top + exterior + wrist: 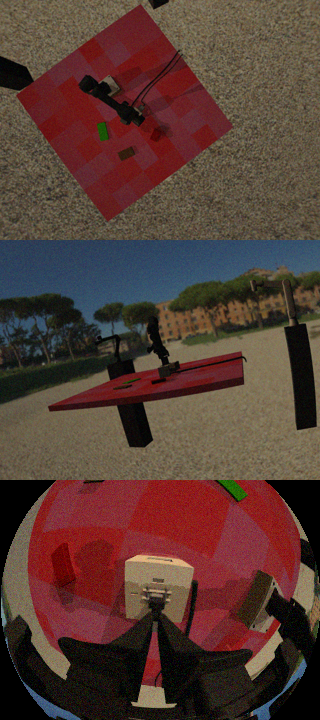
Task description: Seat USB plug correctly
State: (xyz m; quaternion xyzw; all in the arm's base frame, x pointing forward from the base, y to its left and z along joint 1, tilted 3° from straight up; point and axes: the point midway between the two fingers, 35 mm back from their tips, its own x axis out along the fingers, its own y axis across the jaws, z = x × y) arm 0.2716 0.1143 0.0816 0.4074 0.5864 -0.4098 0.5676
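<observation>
Now: the USB plug 2 cm below my gripper tip. The rest, counted from my gripper tip: brown block: 24 cm ahead, 23 cm to the right, 11 cm below; dark red block: 22 cm ahead, 10 cm below, 5 cm to the left; green block: 31 cm to the right, 11 cm below, 1 cm behind.
</observation>
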